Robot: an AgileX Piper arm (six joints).
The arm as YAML. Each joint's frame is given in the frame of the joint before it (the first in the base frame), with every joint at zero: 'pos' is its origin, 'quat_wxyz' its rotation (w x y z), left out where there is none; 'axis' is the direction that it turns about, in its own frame. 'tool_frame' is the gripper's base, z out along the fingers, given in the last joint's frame.
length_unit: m
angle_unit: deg
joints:
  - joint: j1
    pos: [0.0, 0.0, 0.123]
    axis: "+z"
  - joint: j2
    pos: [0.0, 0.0, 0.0]
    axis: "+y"
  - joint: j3
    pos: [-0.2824, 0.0, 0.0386]
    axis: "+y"
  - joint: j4
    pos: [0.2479, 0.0, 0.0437]
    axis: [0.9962, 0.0, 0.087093]
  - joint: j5
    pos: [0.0, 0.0, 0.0]
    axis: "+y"
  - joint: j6
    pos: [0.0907, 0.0, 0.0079]
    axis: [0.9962, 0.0, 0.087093]
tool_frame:
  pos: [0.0, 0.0, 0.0]
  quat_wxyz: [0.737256, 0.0, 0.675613, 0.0]
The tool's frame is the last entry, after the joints.
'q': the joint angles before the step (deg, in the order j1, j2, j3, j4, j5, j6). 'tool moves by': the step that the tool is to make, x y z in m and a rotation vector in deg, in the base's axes. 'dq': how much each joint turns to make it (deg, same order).
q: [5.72 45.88 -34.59 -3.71 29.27 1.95]
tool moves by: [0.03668 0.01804 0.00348 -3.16 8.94 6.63]
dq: [3.75 11.40 -8.17 2.22 5.92 -5.37]
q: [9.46 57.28 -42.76 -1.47 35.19 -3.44]
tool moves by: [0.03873 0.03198 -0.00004 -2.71 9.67 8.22]
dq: [5.53 12.27 -10.12 2.12 7.85 -4.12]
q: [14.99 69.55 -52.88 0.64 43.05 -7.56]
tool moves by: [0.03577 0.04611 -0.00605 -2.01 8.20 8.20]
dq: [6.57 12.36 -10.96 1.77 7.05 -2.14]
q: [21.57 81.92 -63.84 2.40 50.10 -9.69]
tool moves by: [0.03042 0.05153 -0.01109 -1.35 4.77 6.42]
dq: [6.00 11.53 -10.96 0.92 4.35 -0.46]
